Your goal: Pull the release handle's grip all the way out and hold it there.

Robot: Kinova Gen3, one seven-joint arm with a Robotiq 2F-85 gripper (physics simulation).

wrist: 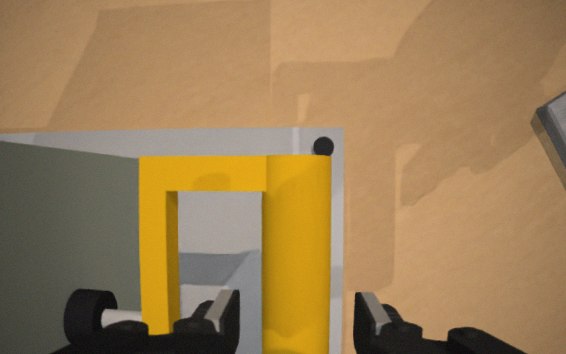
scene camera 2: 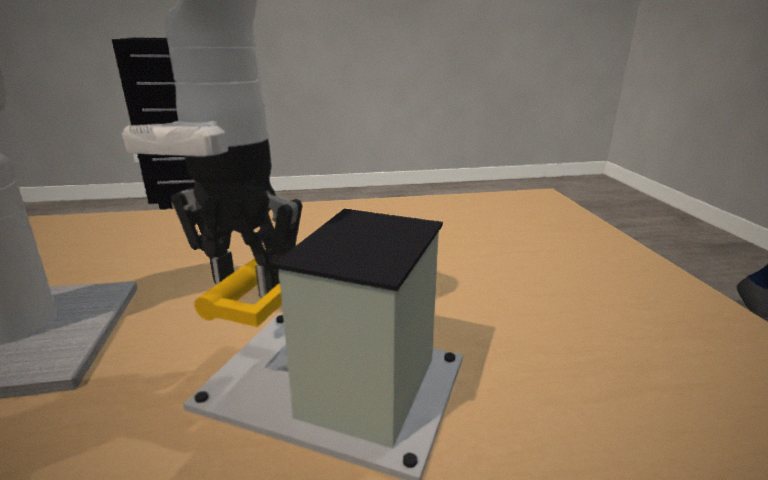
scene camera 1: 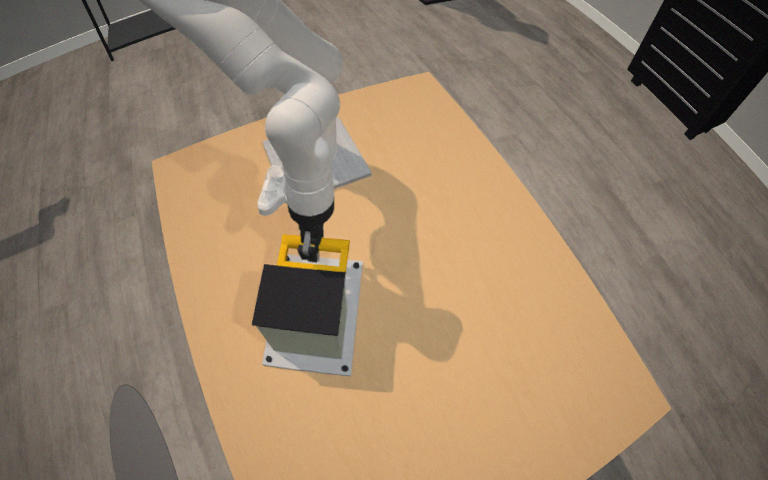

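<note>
The release handle is a yellow rectangular loop whose thick round grip bar (scene camera 1: 334,244) (scene camera 2: 223,291) (wrist: 297,240) is on the side away from the grey-green housing (scene camera 1: 300,300) (scene camera 2: 342,350) (wrist: 60,225) with a black top. The loop's inner side is close to the housing. My gripper (scene camera 1: 308,254) (scene camera 2: 243,275) (wrist: 296,315) points down, partly open and empty, with the grip bar between its spread fingers. One finger reaches towards the loop's opening, the other is on the bar's outer side. Gaps show on both sides of the bar in the wrist view. The exact fingertip depth is hard to tell.
The housing stands on a light grey plate (scene camera 1: 353,316) (scene camera 2: 243,396) (wrist: 200,142) with black bolts. A black knob (wrist: 90,317) on a white rod shows beside the loop. The arm's grey base slab (scene camera 1: 353,161) (scene camera 2: 56,362) is behind the handle. A black cabinet (scene camera 1: 696,67) (scene camera 2: 152,107) stands farther off.
</note>
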